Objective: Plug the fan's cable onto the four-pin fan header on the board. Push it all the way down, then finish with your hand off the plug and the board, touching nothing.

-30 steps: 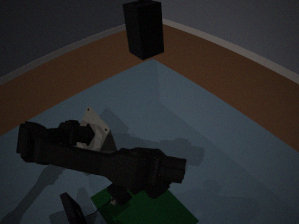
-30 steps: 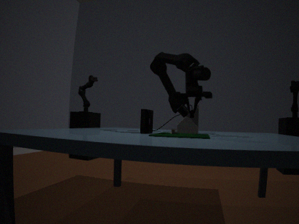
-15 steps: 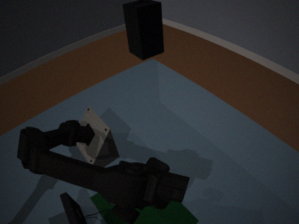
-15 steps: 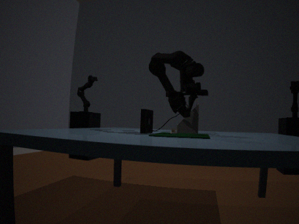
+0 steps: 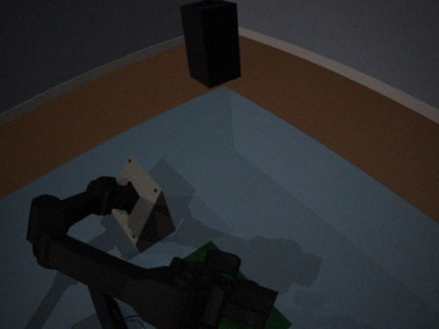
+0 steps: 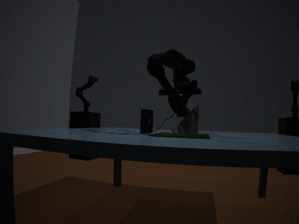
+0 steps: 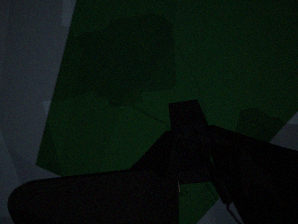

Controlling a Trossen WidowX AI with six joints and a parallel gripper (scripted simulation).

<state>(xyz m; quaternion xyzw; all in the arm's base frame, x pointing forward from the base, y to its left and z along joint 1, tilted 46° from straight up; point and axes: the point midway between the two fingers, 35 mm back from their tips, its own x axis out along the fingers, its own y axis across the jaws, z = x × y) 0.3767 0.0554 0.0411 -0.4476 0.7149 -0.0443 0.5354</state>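
The green board lies 120 mm below my gripper tip and 40 mm behind it. From my gripper tip the other things lie so: white four-pin header: 130 mm behind, 110 mm below, 50 mm to the right; then black fan: 180 mm to the right, 130 mm behind, 50 mm below; then black plug: 10 mm below, 10 mm behind.
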